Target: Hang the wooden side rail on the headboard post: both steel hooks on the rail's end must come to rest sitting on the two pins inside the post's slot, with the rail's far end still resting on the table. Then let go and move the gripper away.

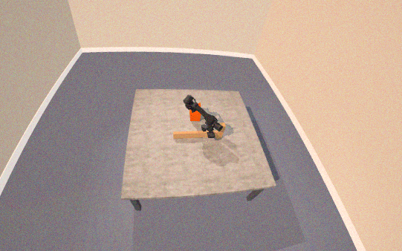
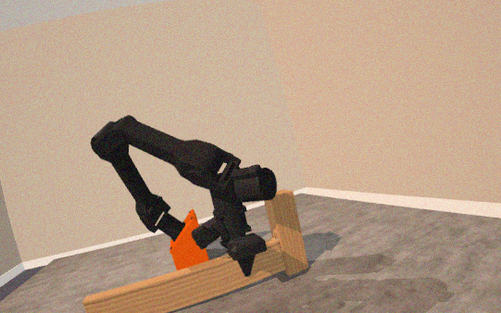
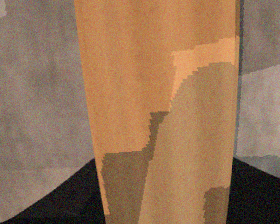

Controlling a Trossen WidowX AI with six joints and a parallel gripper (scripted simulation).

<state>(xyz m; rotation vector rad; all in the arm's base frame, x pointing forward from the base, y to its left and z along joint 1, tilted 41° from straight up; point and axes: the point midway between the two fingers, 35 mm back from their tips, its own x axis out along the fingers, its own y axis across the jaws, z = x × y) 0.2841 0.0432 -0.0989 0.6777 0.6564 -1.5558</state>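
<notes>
Right now my gripper tip is 11 cm to the right of the headboard post and 5 cm below it.
</notes>
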